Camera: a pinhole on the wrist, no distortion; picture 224 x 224 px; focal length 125.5 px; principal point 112.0 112.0 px. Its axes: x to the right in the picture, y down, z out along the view. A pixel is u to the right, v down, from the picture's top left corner.
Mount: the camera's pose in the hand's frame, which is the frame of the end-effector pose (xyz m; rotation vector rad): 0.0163 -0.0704 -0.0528 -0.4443 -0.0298 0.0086
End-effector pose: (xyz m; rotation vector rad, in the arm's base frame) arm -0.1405 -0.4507 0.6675 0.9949 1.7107 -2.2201
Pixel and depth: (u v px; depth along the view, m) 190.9 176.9 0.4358
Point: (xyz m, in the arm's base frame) -0.2877 -0.7142 0.2757
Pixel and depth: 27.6 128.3 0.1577
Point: -0.0922 -0.5505 0.7215
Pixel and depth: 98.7 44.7 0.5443
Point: -0.3726 -0.9432 0.8499
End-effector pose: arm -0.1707 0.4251 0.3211 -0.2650 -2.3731 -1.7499
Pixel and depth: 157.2 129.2 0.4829
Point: -0.3048 0.8329 0.4446
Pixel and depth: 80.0 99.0 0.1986
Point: -0.1380 0.5504 0.2681
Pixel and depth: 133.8 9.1 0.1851
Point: -0.2512 0.5620 0.1617
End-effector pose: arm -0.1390 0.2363 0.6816 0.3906 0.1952 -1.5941
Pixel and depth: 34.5 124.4 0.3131
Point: -0.0738 0.3283 0.9549
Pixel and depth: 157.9 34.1 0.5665
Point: -0.3630 -0.1673 1.1592
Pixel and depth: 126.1 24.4 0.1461
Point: -0.2541 0.1723 0.7741
